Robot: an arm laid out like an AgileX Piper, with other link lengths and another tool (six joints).
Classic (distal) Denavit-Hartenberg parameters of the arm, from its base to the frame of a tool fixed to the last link. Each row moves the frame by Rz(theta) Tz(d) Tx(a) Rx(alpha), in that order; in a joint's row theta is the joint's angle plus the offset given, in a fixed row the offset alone. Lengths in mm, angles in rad.
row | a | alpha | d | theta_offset
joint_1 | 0 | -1.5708 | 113.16 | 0
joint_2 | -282.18 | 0 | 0 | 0.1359
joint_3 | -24.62 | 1.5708 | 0 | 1.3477
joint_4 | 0 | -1.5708 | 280.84 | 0
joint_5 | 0 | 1.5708 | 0 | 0
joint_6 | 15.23 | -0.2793 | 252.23 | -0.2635
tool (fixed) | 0 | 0 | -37.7 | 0
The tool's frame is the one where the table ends.
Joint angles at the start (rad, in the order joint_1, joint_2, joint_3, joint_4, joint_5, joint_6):
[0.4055 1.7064 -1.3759 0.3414 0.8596 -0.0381]
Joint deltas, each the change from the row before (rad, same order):
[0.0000 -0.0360 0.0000 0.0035 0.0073 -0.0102]
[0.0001 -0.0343 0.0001 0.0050 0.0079 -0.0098]
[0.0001 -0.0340 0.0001 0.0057 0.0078 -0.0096]
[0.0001 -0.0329 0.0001 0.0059 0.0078 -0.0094]
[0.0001 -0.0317 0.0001 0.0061 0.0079 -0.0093]
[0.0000 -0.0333 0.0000 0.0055 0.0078 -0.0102]
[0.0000 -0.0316 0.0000 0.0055 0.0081 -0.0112]
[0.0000 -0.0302 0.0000 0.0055 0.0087 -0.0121]
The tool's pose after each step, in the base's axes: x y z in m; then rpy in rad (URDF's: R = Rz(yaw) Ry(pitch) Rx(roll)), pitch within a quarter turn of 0, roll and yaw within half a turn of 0. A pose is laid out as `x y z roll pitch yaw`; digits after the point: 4 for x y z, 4 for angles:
0.3866 0.2143 0.1636 2.6498 0.5462 -2.6418
0.3831 0.2140 0.1782 2.6526 0.5755 -2.6304
0.3791 0.2136 0.1925 2.6552 0.6045 -2.6193
0.3747 0.2131 0.2062 2.6581 0.6325 -2.6081
0.3701 0.2125 0.2192 2.6611 0.6592 -2.5966
0.3650 0.2116 0.2327 2.6668 0.6878 -2.5827
0.3597 0.2106 0.2453 2.6739 0.7146 -2.5669
0.3541 0.2095 0.2570 2.6825 0.7396 -2.5490

